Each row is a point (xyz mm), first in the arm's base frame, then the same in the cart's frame.
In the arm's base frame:
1: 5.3 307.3 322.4
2: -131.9 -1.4 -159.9
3: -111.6 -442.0 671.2
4: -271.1 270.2 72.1
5: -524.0 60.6 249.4
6: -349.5 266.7 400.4
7: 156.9 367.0 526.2
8: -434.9 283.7 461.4
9: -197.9 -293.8 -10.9
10: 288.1 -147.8 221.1
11: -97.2 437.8 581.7
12: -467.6 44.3 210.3
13: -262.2 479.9 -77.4
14: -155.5 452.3 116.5
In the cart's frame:
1: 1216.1 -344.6 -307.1
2: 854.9 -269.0 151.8
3: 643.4 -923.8 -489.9
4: 1203.3 -401.9 63.0
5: 1128.0 -766.2 94.0
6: 1303.0 -655.7 -136.0
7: 1275.5 -338.1 -561.1
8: 1358.9 -745.7 -127.2
9: 640.6 -517.0 83.9
10: 687.1 -260.1 -409.2
11: 1429.9 -522.4 -439.2
12: 1086.7 -709.4 87.3
13: 1358.1 -225.3 169.1
14: 1347.9 -277.8 -47.4

